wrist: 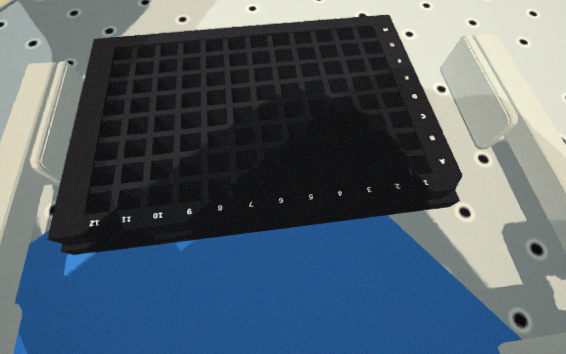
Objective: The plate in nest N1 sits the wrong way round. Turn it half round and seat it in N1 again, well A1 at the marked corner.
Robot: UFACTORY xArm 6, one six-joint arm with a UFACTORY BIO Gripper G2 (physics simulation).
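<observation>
A black 96-well plate (220, 120) lies across the upper middle of the wrist view, its long edges running roughly left to right. Its printed letters and numbers appear upside down; A and 1 meet at the near right corner, 12 is at the near left and H at the far right. A dark shadow covers much of its near right part. My gripper (272, 107) is open, with one pale finger beyond each short end of the plate. The left finger is close to the plate's edge, while a wider gap shows on the right. Nest N1 cannot be made out under the plate.
A flat blue surface (280, 295) extends from the plate's near edge to the bottom of the view. A pale table top (500, 195) with a grid of dark holes shows behind and to the right, crossed by grey shadows.
</observation>
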